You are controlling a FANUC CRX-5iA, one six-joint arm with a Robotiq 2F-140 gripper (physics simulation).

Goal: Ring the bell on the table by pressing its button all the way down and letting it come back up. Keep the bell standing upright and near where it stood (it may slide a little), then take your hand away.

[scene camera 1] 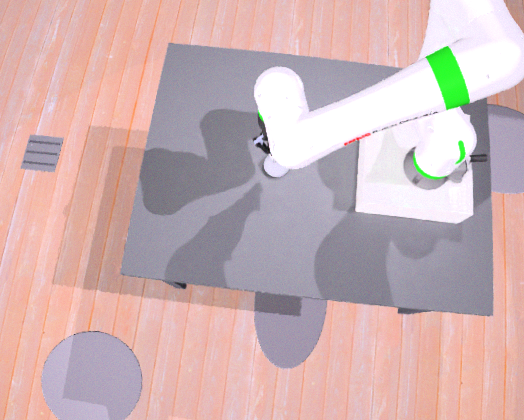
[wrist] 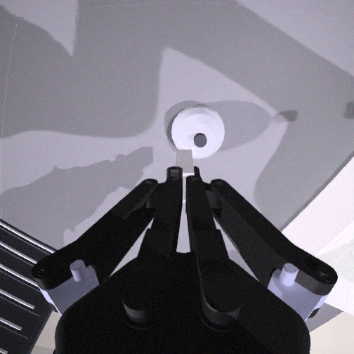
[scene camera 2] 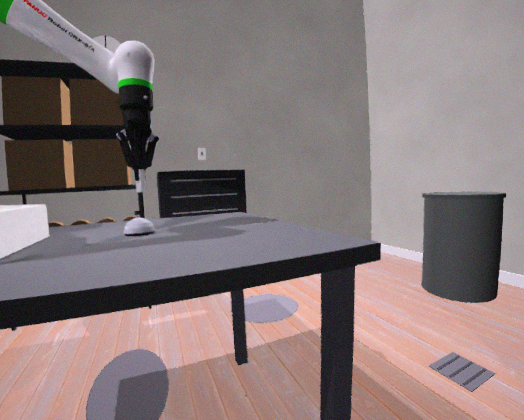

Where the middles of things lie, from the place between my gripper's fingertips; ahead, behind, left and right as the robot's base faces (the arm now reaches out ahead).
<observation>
The bell (wrist: 194, 119) is 9 cm below my hand, 2 cm to the right of it and 2 cm behind it.
</observation>
